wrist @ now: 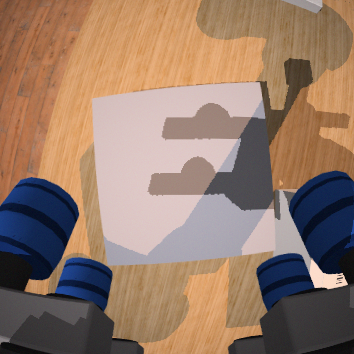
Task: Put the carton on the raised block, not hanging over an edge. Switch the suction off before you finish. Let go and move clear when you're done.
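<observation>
The raised block [145, 150] shows as a pale, almost square, plain top in the middle of the wrist view, partly covered by shadows. The carton [292, 235] shows in part at the lower right, beside the block's near right corner. It has pale sides and dark barcode lines, and the right cups hide much of it. Whether it touches the block cannot be told. My gripper [184, 270] has four blue suction cups, two at the lower left and two at the lower right. Bare wood shows between them. No carton is on the cups, so the gripper is open.
The light wooden table [135, 45] lies under the block, with its curved edge at the left. Reddish plank floor [35, 60] lies beyond that edge. A pale grey object [307, 5] juts in at the top right. Shadows of the arm fall over the block and table.
</observation>
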